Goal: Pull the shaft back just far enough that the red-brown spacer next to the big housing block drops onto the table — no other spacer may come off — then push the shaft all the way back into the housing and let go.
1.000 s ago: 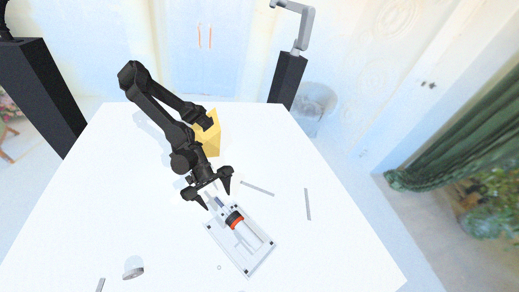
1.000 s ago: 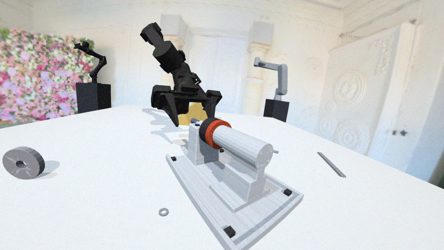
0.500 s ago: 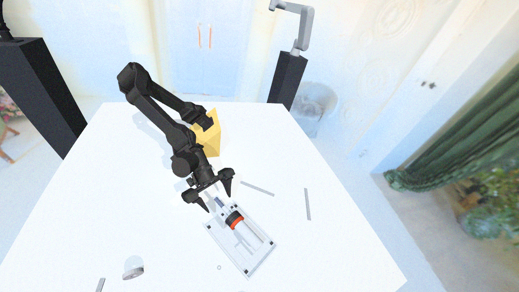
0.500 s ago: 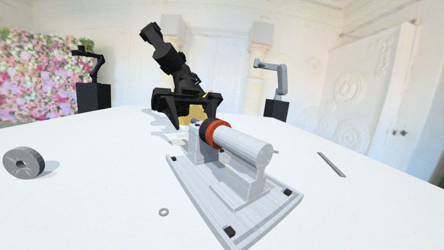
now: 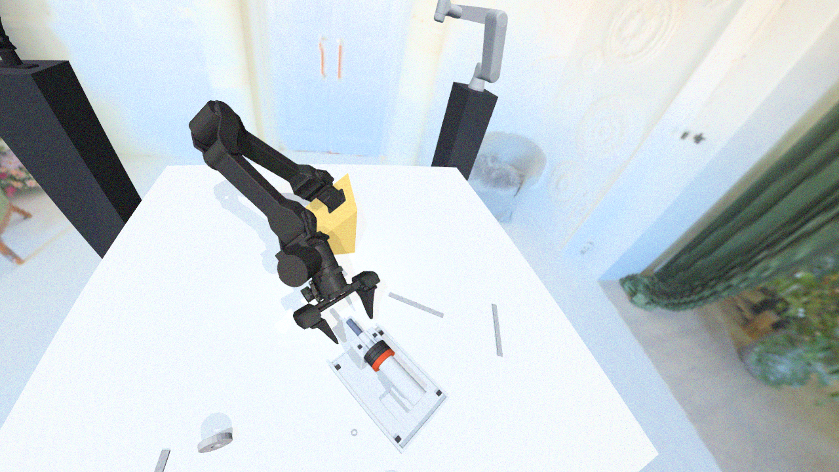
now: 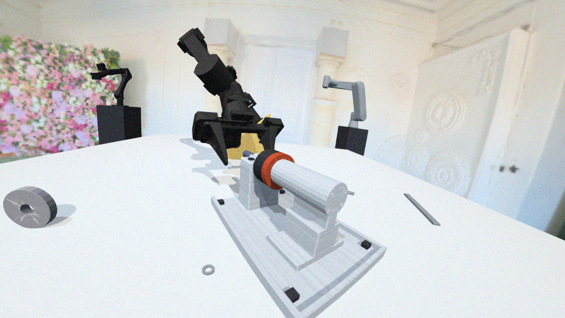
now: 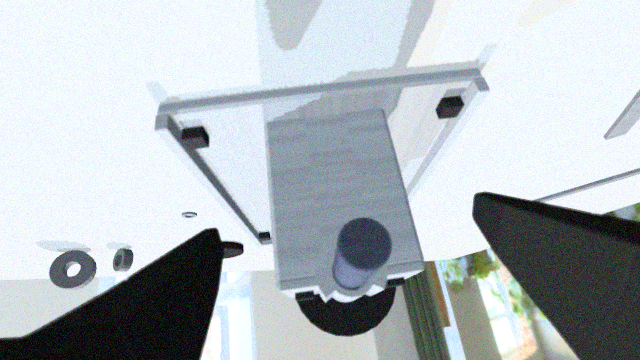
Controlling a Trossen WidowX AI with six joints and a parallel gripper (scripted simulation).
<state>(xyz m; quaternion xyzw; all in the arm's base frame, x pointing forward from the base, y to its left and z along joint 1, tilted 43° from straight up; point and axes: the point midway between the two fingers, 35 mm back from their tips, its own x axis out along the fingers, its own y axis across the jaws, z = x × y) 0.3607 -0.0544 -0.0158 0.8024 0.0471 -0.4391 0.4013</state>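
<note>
The blue-grey shaft lies 60 mm ahead of my gripper tip, 30 mm to the left of it and 10 mm above it. The rest, counted from my gripper tip: grey disc (280 mm to the right, 140 mm ahead, 40 mm below); black spacer (70 mm ahead, 40 mm to the left, 10 mm above); red-brown spacer (80 mm ahead, 40 mm to the left, 10 mm above).
</note>
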